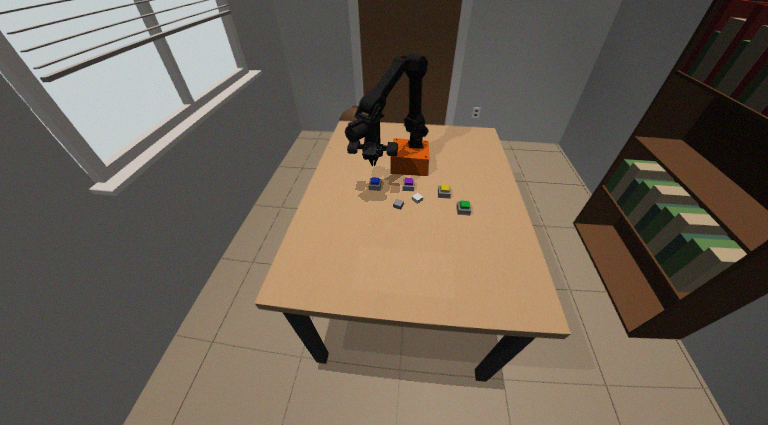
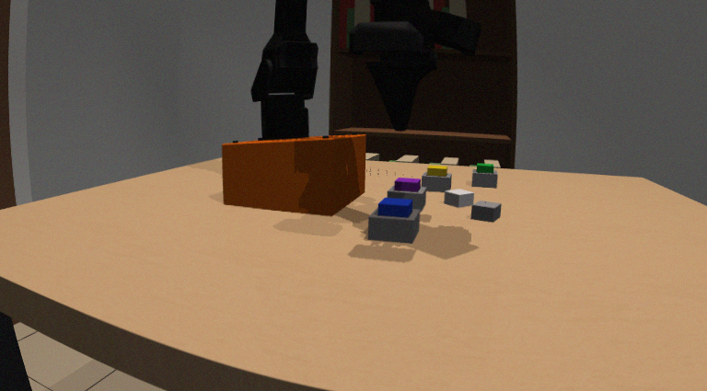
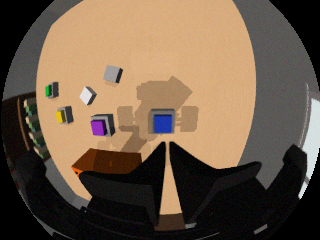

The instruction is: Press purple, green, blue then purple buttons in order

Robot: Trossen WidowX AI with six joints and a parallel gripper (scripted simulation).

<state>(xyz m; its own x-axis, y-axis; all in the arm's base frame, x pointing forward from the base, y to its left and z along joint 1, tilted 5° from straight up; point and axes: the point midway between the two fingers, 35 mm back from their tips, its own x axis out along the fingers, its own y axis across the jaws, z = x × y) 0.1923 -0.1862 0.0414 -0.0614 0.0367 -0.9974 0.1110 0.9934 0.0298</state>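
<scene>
Right now the purple button is 14 cm to the left of my gripper tip and 8 cm below it. The rest, counted from my gripper tip: dark grey block 11 cm ahead, 10 cm to the left, 10 cm below; blue button 8 cm below; light grey block 17 cm to the left, 10 cm below, 8 cm ahead.
</scene>
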